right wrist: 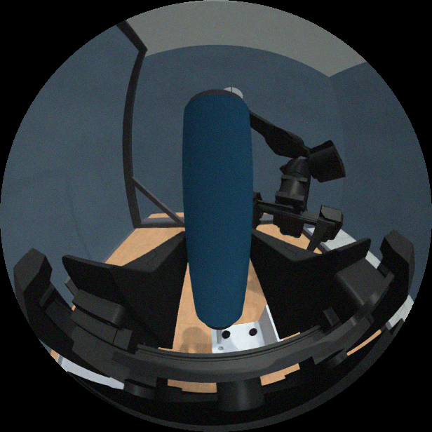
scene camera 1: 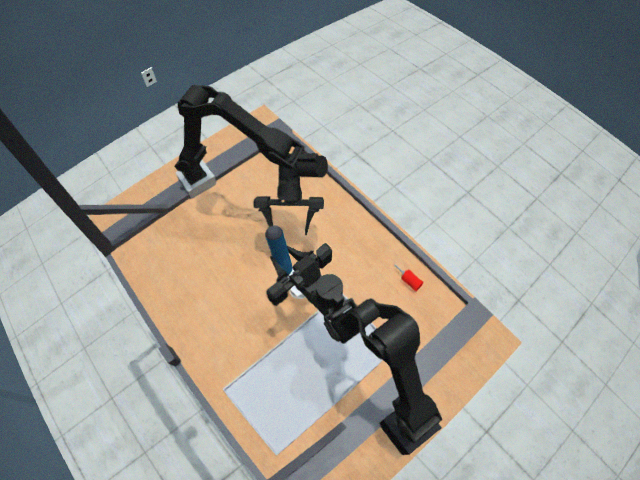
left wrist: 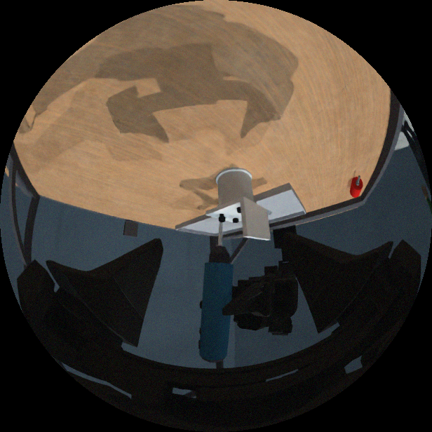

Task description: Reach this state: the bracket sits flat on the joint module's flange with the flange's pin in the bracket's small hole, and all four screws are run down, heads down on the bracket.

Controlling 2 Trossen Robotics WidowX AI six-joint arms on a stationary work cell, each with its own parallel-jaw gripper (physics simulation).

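Frame: origin at the left arm's base, x back, y right, z up, level; millimetres.
Where they show: left gripper, fingertip midpoint: (scene camera 1: 289,234); right gripper, fingertip midpoint: (scene camera 1: 277,251); left arm's base at its link origin: (scene camera 1: 194,174); right arm's base at its link origin: (scene camera 1: 412,424).
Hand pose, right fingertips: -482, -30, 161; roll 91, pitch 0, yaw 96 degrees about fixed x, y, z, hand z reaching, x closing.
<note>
Each offset is from my right fingertips to the top centre of the thing, as dx, dy, dz. Level surfaces: height alone.
The blue driver @(-14, -1, +98) (scene camera 1: 279,253) (left wrist: 217,310) (right wrist: 217,165) stands upright in my right gripper (scene camera 1: 282,256) (right wrist: 217,235), which is shut on it. In the left wrist view its shank runs down to a black screw (left wrist: 222,218) on the bracket (left wrist: 256,222) (right wrist: 240,339). Two more black screws show beside it there; a fourth cannot be made out. The bracket sits on the joint module (left wrist: 235,189), its flat plate on top and its side wall upright. The pin and how deep the screws sit cannot be told. My left gripper (scene camera 1: 288,230) (left wrist: 223,242) is open and empty, above the table near the driver's top.
A red screwdriver @(-198, -294, -170) (scene camera 1: 412,280) (left wrist: 356,187) lies on the table to the right in scene camera 1. A pale rectangular mat @(dz -200) (scene camera 1: 268,400) lies below the joint module in that view. Dark rails (scene camera 1: 379,212) border the wooden table. The two grippers are close together.
</note>
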